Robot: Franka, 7 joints.
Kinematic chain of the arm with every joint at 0, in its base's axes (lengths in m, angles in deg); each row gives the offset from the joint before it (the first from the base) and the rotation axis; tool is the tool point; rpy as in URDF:
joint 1: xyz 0 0 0.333 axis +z
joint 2: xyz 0 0 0 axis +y
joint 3: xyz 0 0 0.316 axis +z
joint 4: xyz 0.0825 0 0 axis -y
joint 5: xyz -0.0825 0 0.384 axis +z
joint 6: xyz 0 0 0 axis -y
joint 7: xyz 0.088 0 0 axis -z
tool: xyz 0 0 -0.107 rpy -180 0 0
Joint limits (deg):
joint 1: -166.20..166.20
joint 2: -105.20..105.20
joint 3: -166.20..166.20
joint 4: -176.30..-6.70
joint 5: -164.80..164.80
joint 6: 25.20..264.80
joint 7: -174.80..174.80
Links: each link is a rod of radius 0.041 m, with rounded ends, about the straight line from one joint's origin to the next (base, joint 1, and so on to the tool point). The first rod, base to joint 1, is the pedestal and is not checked.
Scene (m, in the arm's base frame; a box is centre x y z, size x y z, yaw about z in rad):
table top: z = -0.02
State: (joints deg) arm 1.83 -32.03 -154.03 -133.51 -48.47 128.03 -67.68
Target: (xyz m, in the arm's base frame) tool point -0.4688 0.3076 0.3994
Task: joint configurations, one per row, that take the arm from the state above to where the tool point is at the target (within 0.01 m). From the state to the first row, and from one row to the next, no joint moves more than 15 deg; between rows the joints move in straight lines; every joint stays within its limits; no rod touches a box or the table.
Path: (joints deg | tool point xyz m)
1: -13.06 -22.73 -158.09 -128.92 -49.55 125.03 -67.68 | -0.4962 -0.0579 0.1754
2: -27.95 -13.42 -162.14 -124.32 -50.63 122.04 -67.68 | -0.5264 0.1289 0.2801
3: -42.84 -4.12 -166.20 -119.73 -51.72 119.04 -67.68 | -0.4688 0.3076 0.3994

